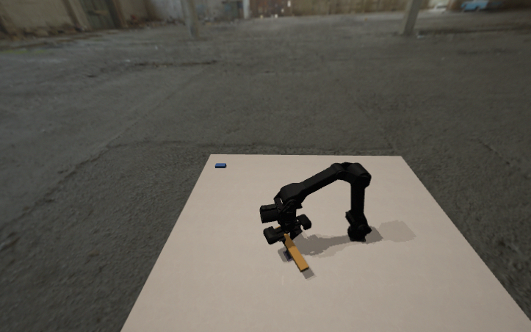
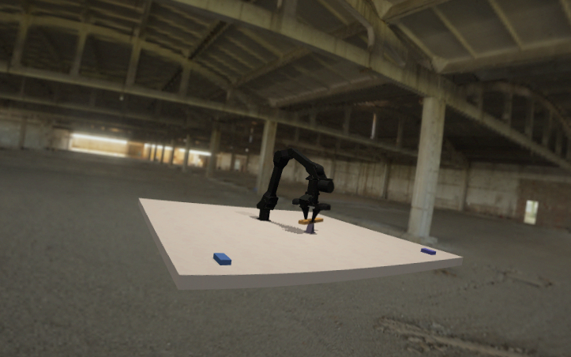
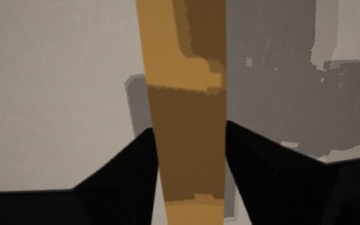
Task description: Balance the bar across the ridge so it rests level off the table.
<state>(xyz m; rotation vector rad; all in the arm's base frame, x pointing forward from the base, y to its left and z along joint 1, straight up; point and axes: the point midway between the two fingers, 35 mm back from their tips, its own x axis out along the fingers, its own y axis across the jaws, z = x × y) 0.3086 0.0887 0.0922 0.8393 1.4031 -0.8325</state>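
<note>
My gripper tip is 2 cm to the right of the bar and 1 cm past it. Round my gripper tip: blue block (59 cm to the right, 43 cm ahead, 5 cm below).
</note>
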